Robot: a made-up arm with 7 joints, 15 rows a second.
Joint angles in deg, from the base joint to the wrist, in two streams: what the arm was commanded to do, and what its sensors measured. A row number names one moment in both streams.
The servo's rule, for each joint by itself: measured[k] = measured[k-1] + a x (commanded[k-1-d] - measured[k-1]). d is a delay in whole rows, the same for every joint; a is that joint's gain. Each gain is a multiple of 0.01, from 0.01 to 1. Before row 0 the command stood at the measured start. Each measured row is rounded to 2 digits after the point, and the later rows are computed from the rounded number. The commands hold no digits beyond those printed.
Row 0, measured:
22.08 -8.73 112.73 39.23 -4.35 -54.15 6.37
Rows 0 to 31, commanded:
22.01 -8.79 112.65 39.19 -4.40 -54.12 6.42
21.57 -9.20 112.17 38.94 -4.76 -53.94 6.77
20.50 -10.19 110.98 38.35 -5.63 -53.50 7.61
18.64 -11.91 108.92 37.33 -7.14 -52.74 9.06
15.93 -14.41 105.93 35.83 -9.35 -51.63 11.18
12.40 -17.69 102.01 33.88 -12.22 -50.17 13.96
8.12 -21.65 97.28 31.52 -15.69 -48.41 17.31
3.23 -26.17 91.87 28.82 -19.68 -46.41 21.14
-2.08 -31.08 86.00 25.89 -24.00 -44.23 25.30
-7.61 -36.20 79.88 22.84 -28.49 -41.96 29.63
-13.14 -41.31 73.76 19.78 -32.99 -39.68 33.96
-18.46 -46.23 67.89 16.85 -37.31 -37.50 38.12
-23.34 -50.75 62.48 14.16 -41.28 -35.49 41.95
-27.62 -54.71 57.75 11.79 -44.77 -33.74 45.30
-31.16 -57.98 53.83 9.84 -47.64 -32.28 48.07
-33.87 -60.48 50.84 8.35 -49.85 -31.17 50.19
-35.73 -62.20 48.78 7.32 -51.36 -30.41 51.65
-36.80 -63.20 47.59 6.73 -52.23 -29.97 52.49
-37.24 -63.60 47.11 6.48 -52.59 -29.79 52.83
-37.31 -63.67 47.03 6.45 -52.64 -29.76 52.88
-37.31 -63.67 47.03 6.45 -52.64 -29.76 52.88
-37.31 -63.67 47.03 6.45 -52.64 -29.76 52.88
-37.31 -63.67 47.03 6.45 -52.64 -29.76 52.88
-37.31 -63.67 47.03 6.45 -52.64 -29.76 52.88
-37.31 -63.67 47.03 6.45 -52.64 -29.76 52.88
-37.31 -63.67 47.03 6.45 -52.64 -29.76 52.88
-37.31 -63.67 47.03 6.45 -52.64 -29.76 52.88
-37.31 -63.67 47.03 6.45 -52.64 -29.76 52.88
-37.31 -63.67 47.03 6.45 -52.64 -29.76 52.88
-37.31 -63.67 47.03 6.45 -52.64 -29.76 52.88
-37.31 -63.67 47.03 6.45 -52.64 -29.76 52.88
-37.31 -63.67 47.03 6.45 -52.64 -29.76 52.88
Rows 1 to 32, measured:
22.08 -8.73 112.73 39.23 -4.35 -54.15 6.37
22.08 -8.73 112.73 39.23 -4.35 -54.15 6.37
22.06 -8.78 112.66 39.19 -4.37 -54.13 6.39
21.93 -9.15 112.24 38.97 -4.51 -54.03 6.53
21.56 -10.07 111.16 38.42 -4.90 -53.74 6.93
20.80 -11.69 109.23 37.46 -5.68 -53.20 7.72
19.53 -14.08 106.39 36.03 -6.96 -52.35 9.00
17.68 -17.26 102.62 34.14 -8.80 -51.17 10.84
15.19 -21.12 98.03 31.83 -11.21 -49.68 13.23
12.08 -25.56 92.73 29.18 -14.17 -47.91 16.16
8.40 -30.42 86.94 26.28 -17.61 -45.92 19.54
4.24 -35.51 80.87 23.25 -21.42 -43.78 23.27
-0.28 -40.61 74.76 20.20 -25.47 -41.57 27.23
-5.01 -45.56 68.85 17.25 -29.61 -39.37 31.26
-9.78 -50.13 63.37 14.53 -33.69 -37.27 35.22
-14.42 -54.16 58.54 12.12 -37.57 -35.36 38.95
-18.77 -57.52 54.49 10.11 -41.09 -33.70 42.32
-22.70 -60.12 51.35 8.56 -44.16 -32.33 45.23
-26.09 -61.95 49.14 7.47 -46.68 -31.29 47.61
-28.87 -63.05 47.81 6.82 -48.62 -30.58 49.42
-31.05 -63.53 47.21 6.52 -50.01 -30.15 50.68
-32.68 -63.65 47.06 6.46 -50.93 -29.94 51.49
-33.88 -63.67 47.03 6.45 -51.53 -29.84 52.00
-34.77 -63.67 47.03 6.45 -51.92 -29.80 52.33
-35.43 -63.67 47.03 6.45 -52.17 -29.78 52.53
-35.92 -63.67 47.03 6.45 -52.33 -29.77 52.66
-36.28 -63.67 47.03 6.45 -52.44 -29.76 52.74
-36.55 -63.67 47.03 6.45 -52.51 -29.76 52.79
-36.75 -63.67 47.03 6.45 -52.56 -29.76 52.82
-36.90 -63.67 47.03 6.45 -52.59 -29.76 52.84
-37.01 -63.67 47.03 6.45 -52.61 -29.76 52.85
-37.09 -63.67 47.03 6.45 -52.62 -29.76 52.86
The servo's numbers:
d 2
a 0.26 0.88 0.86 0.88 0.35 0.54 0.37

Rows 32 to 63, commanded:
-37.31 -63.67 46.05 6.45 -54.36 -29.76 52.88
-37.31 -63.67 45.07 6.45 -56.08 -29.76 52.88
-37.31 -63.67 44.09 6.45 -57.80 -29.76 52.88
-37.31 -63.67 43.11 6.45 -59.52 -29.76 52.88
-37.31 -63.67 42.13 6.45 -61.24 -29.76 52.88
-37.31 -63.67 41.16 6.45 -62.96 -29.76 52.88
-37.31 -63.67 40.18 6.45 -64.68 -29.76 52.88
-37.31 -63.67 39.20 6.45 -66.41 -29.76 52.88
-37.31 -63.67 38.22 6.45 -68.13 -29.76 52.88
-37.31 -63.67 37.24 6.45 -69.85 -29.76 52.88
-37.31 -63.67 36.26 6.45 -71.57 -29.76 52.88
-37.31 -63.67 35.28 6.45 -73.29 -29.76 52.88
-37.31 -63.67 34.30 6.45 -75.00 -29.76 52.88
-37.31 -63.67 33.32 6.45 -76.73 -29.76 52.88
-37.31 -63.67 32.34 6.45 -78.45 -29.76 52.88
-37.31 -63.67 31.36 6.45 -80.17 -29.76 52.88
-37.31 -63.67 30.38 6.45 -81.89 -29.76 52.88
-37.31 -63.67 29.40 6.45 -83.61 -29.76 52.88
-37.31 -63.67 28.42 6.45 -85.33 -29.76 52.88
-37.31 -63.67 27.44 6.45 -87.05 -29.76 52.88
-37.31 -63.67 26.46 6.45 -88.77 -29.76 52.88
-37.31 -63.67 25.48 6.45 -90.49 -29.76 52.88
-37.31 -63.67 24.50 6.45 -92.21 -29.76 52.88
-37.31 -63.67 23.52 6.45 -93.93 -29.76 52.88
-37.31 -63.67 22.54 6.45 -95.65 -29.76 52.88
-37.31 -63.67 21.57 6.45 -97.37 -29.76 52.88
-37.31 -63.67 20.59 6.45 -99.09 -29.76 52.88
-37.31 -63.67 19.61 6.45 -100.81 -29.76 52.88
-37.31 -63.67 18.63 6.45 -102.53 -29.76 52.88
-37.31 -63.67 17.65 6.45 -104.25 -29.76 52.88
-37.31 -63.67 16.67 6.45 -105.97 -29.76 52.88
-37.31 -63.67 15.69 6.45 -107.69 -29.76 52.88
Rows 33 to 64, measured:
-37.15 -63.67 47.03 6.45 -52.63 -29.76 52.87
-37.19 -63.67 47.03 6.45 -52.63 -29.76 52.87
-37.22 -63.67 46.19 6.45 -53.24 -29.76 52.87
-37.24 -63.67 45.23 6.45 -54.23 -29.76 52.87
-37.26 -63.67 44.25 6.45 -55.48 -29.76 52.87
-37.27 -63.67 43.27 6.45 -56.89 -29.76 52.87
-37.28 -63.67 42.29 6.45 -58.41 -29.76 52.87
-37.29 -63.67 41.32 6.45 -60.00 -29.76 52.87
-37.30 -63.67 40.34 6.45 -61.64 -29.76 52.87
-37.30 -63.67 39.36 6.45 -63.31 -29.76 52.87
-37.30 -63.67 38.38 6.45 -65.00 -29.76 52.87
-37.30 -63.67 37.40 6.45 -66.70 -29.76 52.87
-37.30 -63.67 36.42 6.45 -68.40 -29.76 52.87
-37.30 -63.67 35.44 6.45 -70.11 -29.76 52.87
-37.30 -63.67 34.46 6.45 -71.82 -29.76 52.87
-37.30 -63.67 33.48 6.45 -73.54 -29.76 52.87
-37.30 -63.67 32.50 6.45 -75.26 -29.76 52.87
-37.30 -63.67 31.52 6.45 -76.98 -29.76 52.87
-37.30 -63.67 30.54 6.45 -78.70 -29.76 52.87
-37.30 -63.67 29.56 6.45 -80.42 -29.76 52.87
-37.30 -63.67 28.58 6.45 -82.14 -29.76 52.87
-37.30 -63.67 27.60 6.45 -83.86 -29.76 52.87
-37.30 -63.67 26.62 6.45 -85.58 -29.76 52.87
-37.30 -63.67 25.64 6.45 -87.30 -29.76 52.87
-37.30 -63.67 24.66 6.45 -89.02 -29.76 52.87
-37.30 -63.67 23.68 6.45 -90.74 -29.76 52.87
-37.30 -63.67 22.70 6.45 -92.46 -29.76 52.87
-37.30 -63.67 21.73 6.45 -94.18 -29.76 52.87
-37.30 -63.67 20.75 6.45 -95.90 -29.76 52.87
-37.30 -63.67 19.77 6.45 -97.62 -29.76 52.87
-37.30 -63.67 18.79 6.45 -99.34 -29.76 52.87
-37.30 -63.67 17.81 6.45 -101.06 -29.76 52.87

